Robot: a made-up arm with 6 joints.
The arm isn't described. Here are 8 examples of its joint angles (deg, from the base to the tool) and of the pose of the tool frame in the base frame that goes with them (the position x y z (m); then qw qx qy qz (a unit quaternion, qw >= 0)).
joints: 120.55 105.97 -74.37 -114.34 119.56 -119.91
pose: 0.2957 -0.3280 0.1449 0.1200 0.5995 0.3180 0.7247
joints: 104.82 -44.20 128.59 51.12 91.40 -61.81
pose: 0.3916 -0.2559 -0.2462 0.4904 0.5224 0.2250 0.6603
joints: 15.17 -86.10 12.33 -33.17 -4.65 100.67
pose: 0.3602 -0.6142 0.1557 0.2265 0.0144 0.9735 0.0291
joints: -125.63 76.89 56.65 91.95 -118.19 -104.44
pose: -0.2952 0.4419 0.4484 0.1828 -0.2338 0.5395 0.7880
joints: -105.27 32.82 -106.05 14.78 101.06 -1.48
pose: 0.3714 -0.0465 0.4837 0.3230 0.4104 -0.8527 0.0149
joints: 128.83 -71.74 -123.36 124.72 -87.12 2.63
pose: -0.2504 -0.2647 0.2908 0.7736 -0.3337 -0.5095 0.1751
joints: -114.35 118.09 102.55 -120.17 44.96 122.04
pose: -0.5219 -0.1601 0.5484 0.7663 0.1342 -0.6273 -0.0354
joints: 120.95 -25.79 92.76 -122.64 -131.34 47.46
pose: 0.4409 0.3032 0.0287 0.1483 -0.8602 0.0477 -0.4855
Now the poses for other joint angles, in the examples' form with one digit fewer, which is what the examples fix.
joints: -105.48 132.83 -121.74 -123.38 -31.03 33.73
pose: 0.400 0.259 0.308 0.152 0.847 -0.473 0.189
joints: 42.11 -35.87 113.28 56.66 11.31 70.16
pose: 0.039 -0.348 -0.220 0.070 -0.288 -0.727 -0.619
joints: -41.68 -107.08 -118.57 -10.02 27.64 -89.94
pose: 0.344 0.084 0.175 0.608 0.183 -0.088 0.767
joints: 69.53 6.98 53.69 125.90 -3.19 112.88
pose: 0.582 -0.204 0.118 0.546 0.640 -0.535 -0.081
